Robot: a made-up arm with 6 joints. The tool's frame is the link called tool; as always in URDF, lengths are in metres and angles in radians. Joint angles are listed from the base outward.
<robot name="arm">
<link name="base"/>
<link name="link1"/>
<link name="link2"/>
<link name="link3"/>
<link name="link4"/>
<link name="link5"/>
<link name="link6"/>
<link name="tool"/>
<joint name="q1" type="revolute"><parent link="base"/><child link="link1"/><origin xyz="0 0 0.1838" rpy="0 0 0"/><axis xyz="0 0 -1"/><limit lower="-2.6" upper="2.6"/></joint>
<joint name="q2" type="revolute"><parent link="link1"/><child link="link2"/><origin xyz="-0.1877 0.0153 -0.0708" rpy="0 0 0"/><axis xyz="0 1 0"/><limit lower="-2.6" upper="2.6"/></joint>
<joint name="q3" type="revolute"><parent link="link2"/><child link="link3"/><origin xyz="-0.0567 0.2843 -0.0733" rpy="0 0 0"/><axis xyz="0 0 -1"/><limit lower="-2.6" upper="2.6"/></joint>
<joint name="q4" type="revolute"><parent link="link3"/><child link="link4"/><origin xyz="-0.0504 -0.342 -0.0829" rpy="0 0 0"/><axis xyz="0 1 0"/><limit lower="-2.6" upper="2.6"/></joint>
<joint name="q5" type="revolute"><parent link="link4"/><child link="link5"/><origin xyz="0.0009 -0.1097 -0.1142" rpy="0 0 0"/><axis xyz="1 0 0"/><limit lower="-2.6" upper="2.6"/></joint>
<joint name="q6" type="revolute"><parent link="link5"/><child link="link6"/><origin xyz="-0.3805 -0.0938 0.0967" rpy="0 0 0"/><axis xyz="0 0 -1"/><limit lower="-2.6" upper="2.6"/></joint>
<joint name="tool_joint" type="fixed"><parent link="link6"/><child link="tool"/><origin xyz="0.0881 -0.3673 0.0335" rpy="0 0 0"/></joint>
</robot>
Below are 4 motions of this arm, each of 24 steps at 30 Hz.
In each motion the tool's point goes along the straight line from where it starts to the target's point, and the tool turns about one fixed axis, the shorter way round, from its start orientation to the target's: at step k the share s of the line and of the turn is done. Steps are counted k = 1, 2, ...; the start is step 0. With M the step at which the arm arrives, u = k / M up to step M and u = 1 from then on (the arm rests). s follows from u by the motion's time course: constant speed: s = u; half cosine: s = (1 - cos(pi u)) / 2; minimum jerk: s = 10 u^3 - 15 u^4 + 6 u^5.
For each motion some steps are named. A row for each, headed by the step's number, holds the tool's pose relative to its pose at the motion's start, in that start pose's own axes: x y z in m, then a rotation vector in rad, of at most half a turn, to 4 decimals.
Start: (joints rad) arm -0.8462 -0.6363 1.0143 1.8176 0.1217 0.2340
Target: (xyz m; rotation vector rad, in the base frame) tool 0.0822 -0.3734 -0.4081 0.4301 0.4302 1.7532
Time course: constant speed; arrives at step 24
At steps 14, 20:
14: 0.2311 0.3144 0.2666 -0.6397 -0.1753 0.8349
20: 0.3302 0.4491 0.3808 -0.9138 -0.2505 1.1927

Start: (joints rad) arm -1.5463 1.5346 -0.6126 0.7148 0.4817 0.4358
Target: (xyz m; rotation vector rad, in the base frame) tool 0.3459 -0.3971 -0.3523 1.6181 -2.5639 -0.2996
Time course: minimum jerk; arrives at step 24
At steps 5, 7, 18, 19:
5: 0.0280 0.0264 0.0104 -0.0048 0.0450 0.0288
7: 0.0661 0.0622 0.0245 -0.0113 0.1061 0.0681
18: 0.3894 0.3666 0.1443 -0.0668 0.6249 0.4008
19: 0.4064 0.3825 0.1506 -0.0697 0.6521 0.4182

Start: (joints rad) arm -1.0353 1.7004 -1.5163 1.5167 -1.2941 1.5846
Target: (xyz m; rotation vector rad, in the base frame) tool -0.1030 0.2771 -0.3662 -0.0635 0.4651 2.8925
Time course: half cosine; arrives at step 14
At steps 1, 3, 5, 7, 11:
1: -0.0003 0.0020 -0.0015 0.0013 -0.0022 0.0050
3: -0.0024 0.0175 -0.0133 0.0115 -0.0192 0.0436
5: -0.0063 0.0455 -0.0345 0.0299 -0.0497 0.1131
7: -0.0110 0.0803 -0.0610 0.0528 -0.0879 0.1998
11: -0.0197 0.1431 -0.1087 0.0940 -0.1566 0.3559

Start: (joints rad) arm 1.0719 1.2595 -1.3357 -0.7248 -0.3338 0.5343
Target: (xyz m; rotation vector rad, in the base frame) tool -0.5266 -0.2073 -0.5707 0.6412 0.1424 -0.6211
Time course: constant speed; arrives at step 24
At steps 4, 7, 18, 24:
4: 0.0251 -0.0193 0.0415 -0.0401 0.0015 0.0134
7: 0.0439 -0.0339 0.0727 -0.0701 0.0027 0.0234
18: 0.1128 -0.0870 0.1869 -0.1803 0.0069 0.0603
24: 0.1504 -0.1161 0.2492 -0.2404 0.0092 0.0804

